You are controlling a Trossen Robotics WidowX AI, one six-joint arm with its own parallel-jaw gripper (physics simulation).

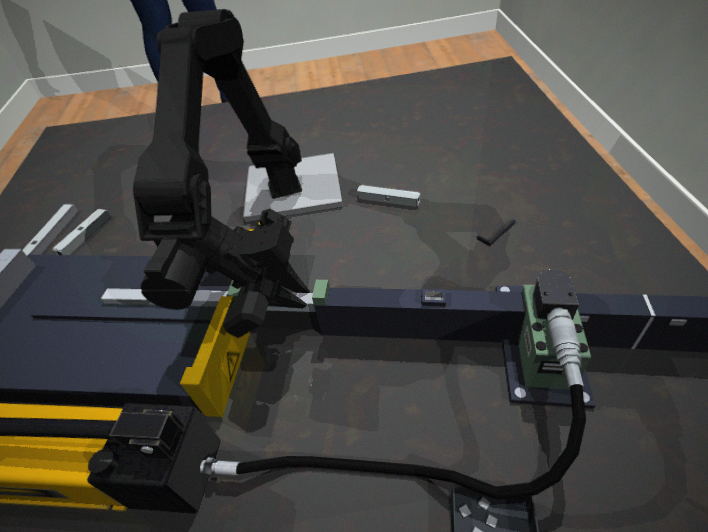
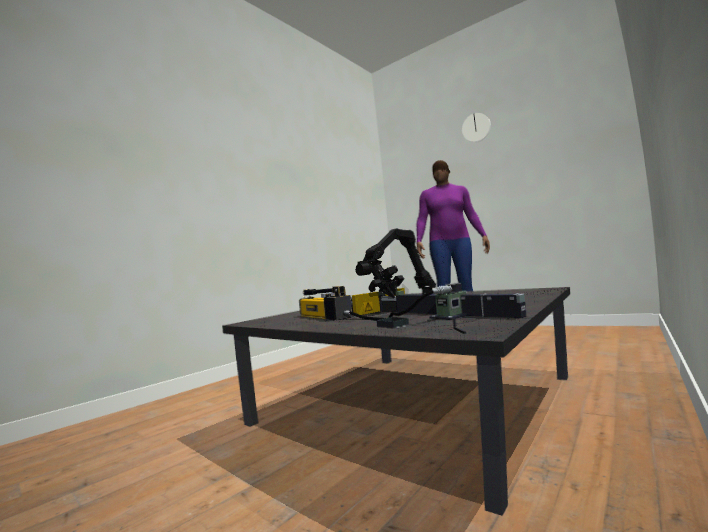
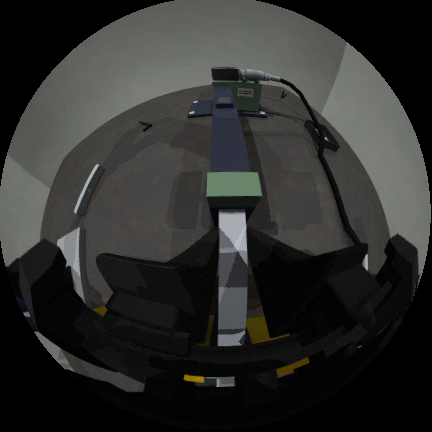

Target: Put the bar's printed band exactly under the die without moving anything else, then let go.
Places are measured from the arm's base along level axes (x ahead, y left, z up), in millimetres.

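Where they show: gripper, fingertip midpoint: (image 1: 306, 300) (image 2: 396, 297) (image 3: 231, 232); arm's base, origin of the base link: (image 1: 285, 187) (image 3: 68, 280).
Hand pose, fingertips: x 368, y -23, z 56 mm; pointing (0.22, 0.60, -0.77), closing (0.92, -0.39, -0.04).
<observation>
Each offset is from my fingertips to the top centre of the thing. "spot": to the spot under its first point.
The silver bar (image 1: 131, 296) (image 3: 232, 240) lies lengthwise along the dark bed and runs to the green block @[spot: 16 mm ahead, 24 mm left, 28 mm up] (image 1: 321, 291) (image 3: 234, 185) at the near end of the long dark channel @[spot: 58 mm ahead, 92 mm left, 7 mm down] (image 1: 377, 314) (image 3: 230, 145). My gripper (image 1: 307, 298) (image 3: 231, 232) is shut on the bar, one finger on each side, close to that block. A green housing @[spot: 212 mm ahead, 265 mm left, 7 mm down] (image 1: 549, 368) (image 2: 448, 304) (image 3: 248, 95) with a black cap stands at the channel farther along. I cannot tell which part is the die. The printed band cannot be made out; the fingers and channel hide parts of the bar.
A yellow warning plate @[spot: 71 mm ahead, 139 mm right, 6 mm up] (image 1: 214, 366) (image 2: 366, 303) stands beside the gripper. A yellow machine @[spot: 133 mm ahead, 322 mm right, 19 mm up] (image 1: 51, 457) is at the near left; its black cable @[spot: 250 mm ahead, 53 mm left, 54 mm down] (image 1: 400, 467) (image 3: 334, 185) runs to the green housing. A short silver piece @[250 mm back, 215 mm left, 45 mm down] (image 1: 388, 196) (image 3: 89, 190) and a black angled key @[87 mm back, 363 mm left, 59 mm down] (image 1: 495, 233) lie behind the channel.
</observation>
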